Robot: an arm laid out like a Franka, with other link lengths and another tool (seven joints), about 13 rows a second.
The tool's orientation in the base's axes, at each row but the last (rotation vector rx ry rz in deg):
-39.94 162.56 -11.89
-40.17 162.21 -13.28
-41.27 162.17 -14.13
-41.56 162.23 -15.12
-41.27 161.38 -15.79
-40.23 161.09 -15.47
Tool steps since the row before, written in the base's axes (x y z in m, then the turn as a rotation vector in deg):
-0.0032 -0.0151 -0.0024 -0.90 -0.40 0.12
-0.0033 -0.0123 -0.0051 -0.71 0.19 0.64
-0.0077 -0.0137 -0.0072 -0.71 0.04 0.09
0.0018 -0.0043 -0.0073 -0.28 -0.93 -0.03
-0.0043 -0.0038 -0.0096 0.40 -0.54 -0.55
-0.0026 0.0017 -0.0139 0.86 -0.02 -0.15
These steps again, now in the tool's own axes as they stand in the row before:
0.0103 -0.0114 0.0029 0.95 0.02 -0.30
0.0096 -0.0083 0.0053 0.41 0.35 -0.81
0.0144 -0.0069 0.0066 0.58 0.34 -0.26
0.0017 -0.0029 0.0080 0.70 -0.67 0.07
0.0071 0.0009 0.0086 0.01 -0.52 0.70
0.0039 0.0058 0.0124 -0.70 -0.36 0.37

